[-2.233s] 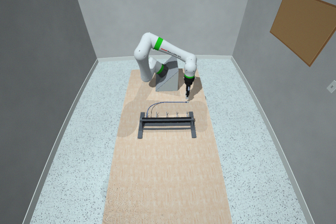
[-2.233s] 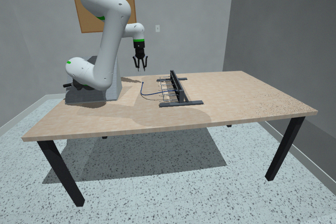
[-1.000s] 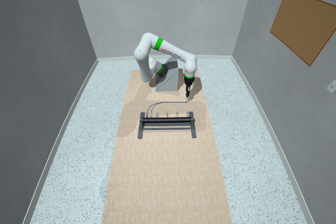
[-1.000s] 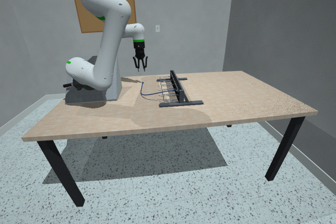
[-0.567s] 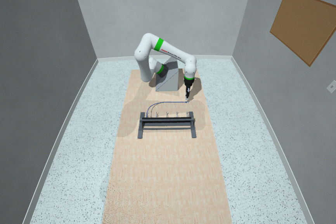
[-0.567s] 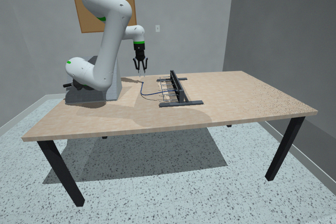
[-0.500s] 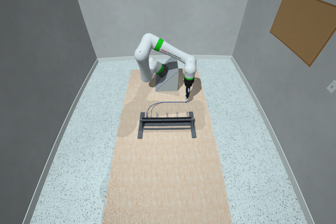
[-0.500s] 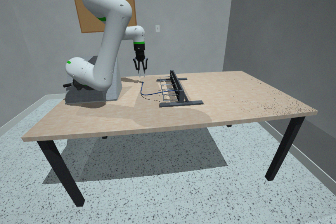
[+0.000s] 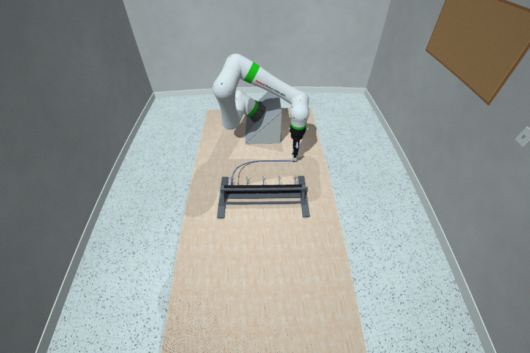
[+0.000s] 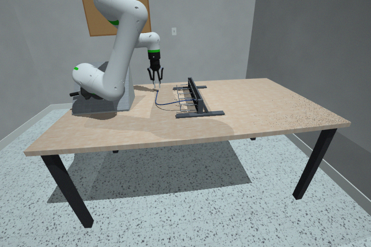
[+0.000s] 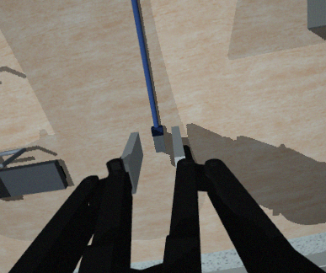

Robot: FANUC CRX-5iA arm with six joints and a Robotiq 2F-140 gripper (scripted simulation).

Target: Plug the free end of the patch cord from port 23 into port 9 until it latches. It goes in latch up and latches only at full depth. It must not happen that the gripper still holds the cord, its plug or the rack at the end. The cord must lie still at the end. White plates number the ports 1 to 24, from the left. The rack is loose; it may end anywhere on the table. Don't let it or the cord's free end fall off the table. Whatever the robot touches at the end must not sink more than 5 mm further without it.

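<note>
Right now my hand is 6 cm above the free end and 1 cm to the right of it.
</note>
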